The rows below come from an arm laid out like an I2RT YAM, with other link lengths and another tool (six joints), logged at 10 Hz.
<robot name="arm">
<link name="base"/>
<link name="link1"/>
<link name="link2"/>
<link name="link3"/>
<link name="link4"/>
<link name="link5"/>
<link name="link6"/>
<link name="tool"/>
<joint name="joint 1" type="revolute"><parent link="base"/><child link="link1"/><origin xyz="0.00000 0.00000 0.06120" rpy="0.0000 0.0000 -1.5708"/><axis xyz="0 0 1"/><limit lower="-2.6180" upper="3.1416"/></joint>
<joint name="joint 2" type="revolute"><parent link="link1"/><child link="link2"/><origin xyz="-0.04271 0.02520 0.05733" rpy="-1.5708 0.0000 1.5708"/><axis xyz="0 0 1"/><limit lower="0.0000" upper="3.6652"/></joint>
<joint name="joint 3" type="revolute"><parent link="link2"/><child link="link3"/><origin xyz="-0.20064 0.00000 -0.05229" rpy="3.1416 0.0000 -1.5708"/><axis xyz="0 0 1"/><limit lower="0.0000" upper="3.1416"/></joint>
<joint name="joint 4" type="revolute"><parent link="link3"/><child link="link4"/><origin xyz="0.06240 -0.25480 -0.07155" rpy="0.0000 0.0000 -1.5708"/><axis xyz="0 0 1"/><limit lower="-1.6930" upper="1.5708"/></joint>
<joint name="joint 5" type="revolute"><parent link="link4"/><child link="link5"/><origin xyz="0.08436 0.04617 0.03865" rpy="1.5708 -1.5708 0.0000"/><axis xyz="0 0 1"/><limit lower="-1.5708" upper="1.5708"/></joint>
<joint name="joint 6" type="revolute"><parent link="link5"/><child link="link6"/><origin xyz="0.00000 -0.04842 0.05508" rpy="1.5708 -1.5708 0.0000"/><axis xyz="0 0 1"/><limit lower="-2.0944" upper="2.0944"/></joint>
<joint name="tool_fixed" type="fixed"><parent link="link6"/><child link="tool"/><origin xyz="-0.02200 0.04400 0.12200" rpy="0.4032 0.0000 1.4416"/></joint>
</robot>
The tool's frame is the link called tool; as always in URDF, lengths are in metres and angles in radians.
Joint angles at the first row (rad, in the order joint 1, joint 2, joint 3, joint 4, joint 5, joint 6):
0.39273, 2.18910, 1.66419, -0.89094, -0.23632, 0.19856
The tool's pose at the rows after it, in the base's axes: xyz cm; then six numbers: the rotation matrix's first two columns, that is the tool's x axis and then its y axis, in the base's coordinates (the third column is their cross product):
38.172 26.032 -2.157 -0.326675 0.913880 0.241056 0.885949 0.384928 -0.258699
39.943 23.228 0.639 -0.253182 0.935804 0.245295 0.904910 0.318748 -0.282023
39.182 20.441 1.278 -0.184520 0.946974 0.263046 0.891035 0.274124 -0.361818
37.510 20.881 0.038 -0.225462 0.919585 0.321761 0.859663 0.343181 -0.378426
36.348 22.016 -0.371 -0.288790 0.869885 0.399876 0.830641 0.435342 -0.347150
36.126 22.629 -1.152 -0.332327 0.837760 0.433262 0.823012 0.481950 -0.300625
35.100 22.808 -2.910 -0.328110 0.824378 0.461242 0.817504 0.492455 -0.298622
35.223 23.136 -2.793 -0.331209 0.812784 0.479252 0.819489 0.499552 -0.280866
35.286 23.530 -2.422 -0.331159 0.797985 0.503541 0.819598 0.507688 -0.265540
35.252 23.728 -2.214 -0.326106 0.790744 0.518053 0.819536 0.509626 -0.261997
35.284 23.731 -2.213 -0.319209 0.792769 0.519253 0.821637 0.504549 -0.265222
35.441 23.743 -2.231 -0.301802 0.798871 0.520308 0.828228 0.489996 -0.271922
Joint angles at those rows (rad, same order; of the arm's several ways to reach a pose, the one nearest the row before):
0.37823, 2.18908, 1.68553, -0.92146, -0.23632, 0.19779
0.30460, 2.18679, 1.79465, -1.05727, -0.24167, 0.19778
0.23899, 2.18222, 1.81869, -1.17515, -0.26493, 0.18253
0.23175, 2.18032, 1.74847, -1.15032, -0.32750, 0.11730
0.23137, 2.17997, 1.69665, -1.11030, -0.41104, 0.03834
0.23136, 2.17839, 1.64279, -1.03589, -0.45224, -0.00287
0.23136, 2.17764, 1.55659, -0.95922, -0.48276, -0.00592
0.23137, 2.17768, 1.54978, -0.94015, -0.50526, -0.00591
0.23136, 2.17768, 1.54978, -0.93291, -0.53464, -0.00553
0.23137, 2.17763, 1.54973, -0.93290, -0.55142, -0.00209
0.23137, 2.17764, 1.54972, -0.93288, -0.55219, 0.00515
0.23176, 2.17765, 1.54973, -0.92945, -0.55219, 0.02576

